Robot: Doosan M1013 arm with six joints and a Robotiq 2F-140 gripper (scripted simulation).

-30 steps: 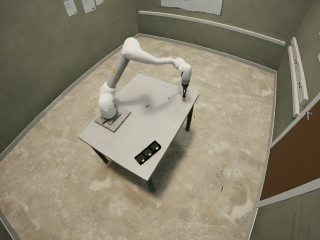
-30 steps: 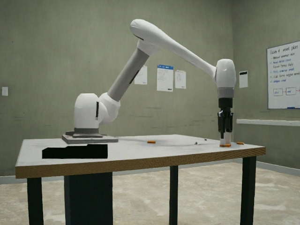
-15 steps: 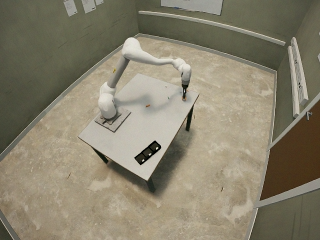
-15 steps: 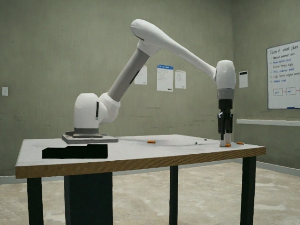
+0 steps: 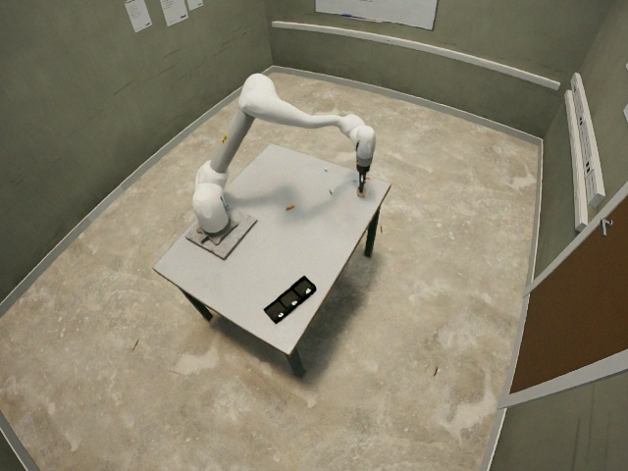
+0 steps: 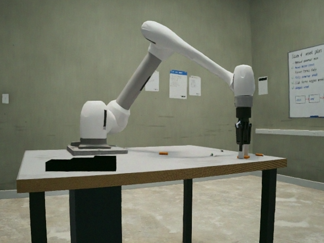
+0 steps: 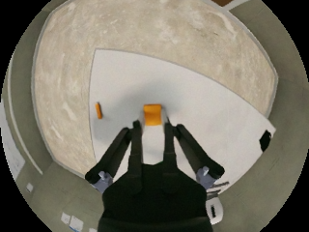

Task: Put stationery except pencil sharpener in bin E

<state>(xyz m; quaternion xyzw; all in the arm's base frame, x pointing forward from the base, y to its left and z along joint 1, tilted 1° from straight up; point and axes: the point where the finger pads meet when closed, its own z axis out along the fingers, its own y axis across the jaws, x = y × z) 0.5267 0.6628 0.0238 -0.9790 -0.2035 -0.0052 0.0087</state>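
The black bin is 77 cm to the right of my hand, 7 cm ahead of it and 1 cm below it. Also, from my hand: green piece (15 cm behind, 9 cm to the right, 3 cm below); then orange object (3 cm below).
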